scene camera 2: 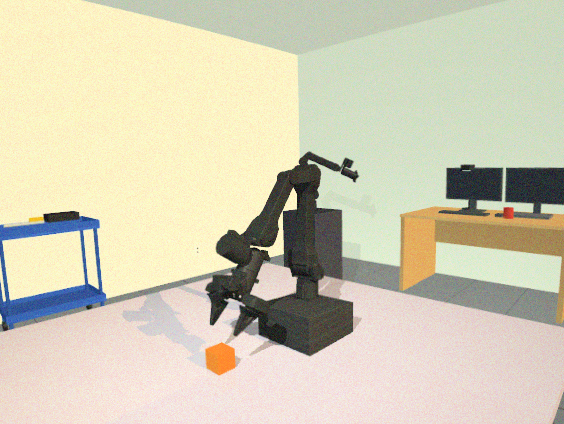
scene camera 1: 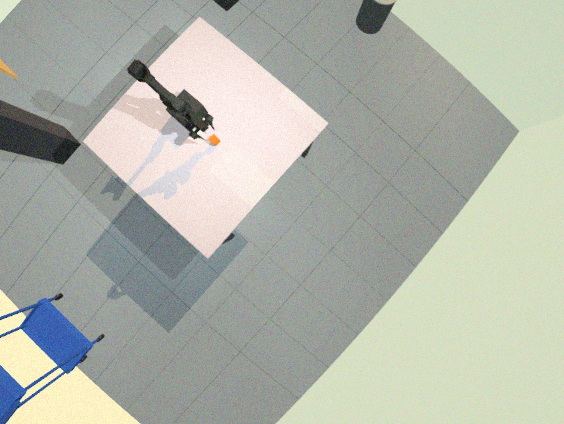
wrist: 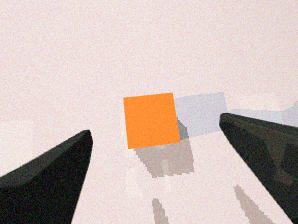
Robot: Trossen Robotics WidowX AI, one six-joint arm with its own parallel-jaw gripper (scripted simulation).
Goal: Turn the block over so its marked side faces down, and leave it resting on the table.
Scene:
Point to an orange block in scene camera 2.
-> At 220, 358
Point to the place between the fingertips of my gripper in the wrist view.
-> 157, 127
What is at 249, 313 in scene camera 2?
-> My gripper.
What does my gripper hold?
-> Nothing.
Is my gripper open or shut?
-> Open.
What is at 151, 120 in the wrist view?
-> An orange block.

